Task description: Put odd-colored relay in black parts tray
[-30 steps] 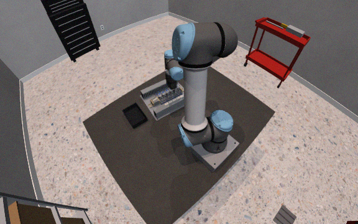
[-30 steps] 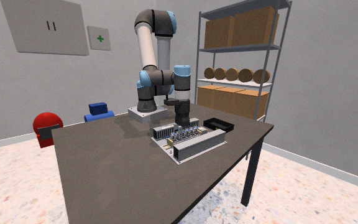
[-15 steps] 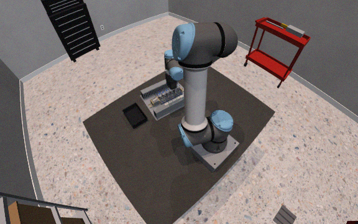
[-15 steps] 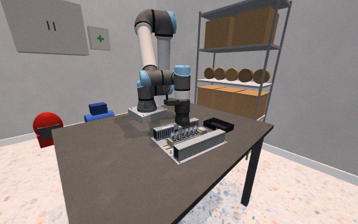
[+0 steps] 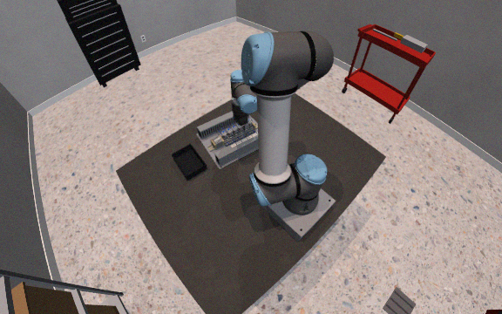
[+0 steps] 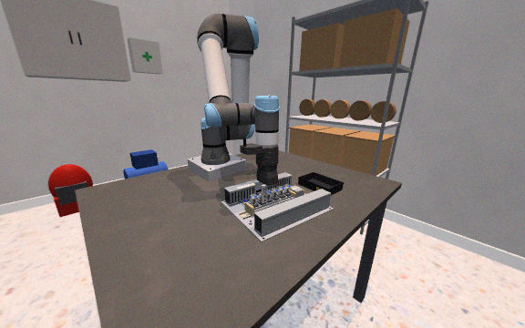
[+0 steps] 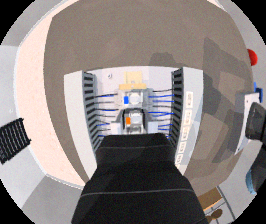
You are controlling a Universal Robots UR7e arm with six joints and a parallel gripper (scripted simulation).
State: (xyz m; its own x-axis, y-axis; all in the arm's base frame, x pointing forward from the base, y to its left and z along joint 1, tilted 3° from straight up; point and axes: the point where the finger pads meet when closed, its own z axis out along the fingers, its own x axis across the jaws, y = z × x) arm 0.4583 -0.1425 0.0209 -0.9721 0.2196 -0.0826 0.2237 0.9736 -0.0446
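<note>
The relay is 1 cm below my hand. From my hand the other things lie so: black parts tray: 6 cm ahead, 33 cm to the left, 4 cm below; then relay panel: 2 cm ahead, 7 cm to the left, 3 cm below.
</note>
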